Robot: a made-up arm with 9 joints. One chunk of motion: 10 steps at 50 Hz.
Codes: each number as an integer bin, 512 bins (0 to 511) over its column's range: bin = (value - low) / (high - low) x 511, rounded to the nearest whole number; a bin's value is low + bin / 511 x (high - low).
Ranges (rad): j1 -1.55..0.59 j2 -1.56..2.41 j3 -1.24..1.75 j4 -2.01..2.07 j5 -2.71..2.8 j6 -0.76..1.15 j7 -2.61..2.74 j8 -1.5..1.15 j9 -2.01..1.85
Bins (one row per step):
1: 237 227 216 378 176 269 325 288 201
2: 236 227 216 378 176 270 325 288 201
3: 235 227 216 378 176 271 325 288 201
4: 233 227 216 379 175 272 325 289 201
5: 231 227 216 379 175 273 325 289 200
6: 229 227 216 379 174 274 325 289 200
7: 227 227 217 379 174 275 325 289 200
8: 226 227 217 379 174 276 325 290 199
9: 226 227 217 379 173 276 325 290 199
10: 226 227 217 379 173 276 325 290 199
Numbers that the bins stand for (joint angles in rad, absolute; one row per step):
1: -0.5575 0.2036 0.0239 1.0081 -0.8122 0.2455 0.7926 -0.0065 -0.4917
2: -0.5617 0.2036 0.0239 1.0081 -0.8122 0.2492 0.7926 -0.0065 -0.4917
3: -0.5659 0.2036 0.0239 1.0081 -0.8122 0.2529 0.7926 -0.0065 -0.4917
4: -0.5742 0.2036 0.0239 1.0161 -0.8230 0.2567 0.7926 -0.0013 -0.4917
5: -0.5826 0.2036 0.0239 1.0161 -0.8230 0.2604 0.7926 -0.0013 -0.4992
6: -0.5910 0.2036 0.0239 1.0161 -0.8338 0.2641 0.7926 -0.0013 -0.4992
7: -0.5994 0.2036 0.0297 1.0161 -0.8338 0.2679 0.7926 -0.0013 -0.4992
8: -0.6035 0.2036 0.0297 1.0161 -0.8338 0.2716 0.7926 0.0039 -0.5068
9: -0.6035 0.2036 0.0297 1.0161 -0.8446 0.2716 0.7926 0.0039 -0.5068
10: -0.6035 0.2036 0.0297 1.0161 -0.8446 0.2716 0.7926 0.0039 -0.5068

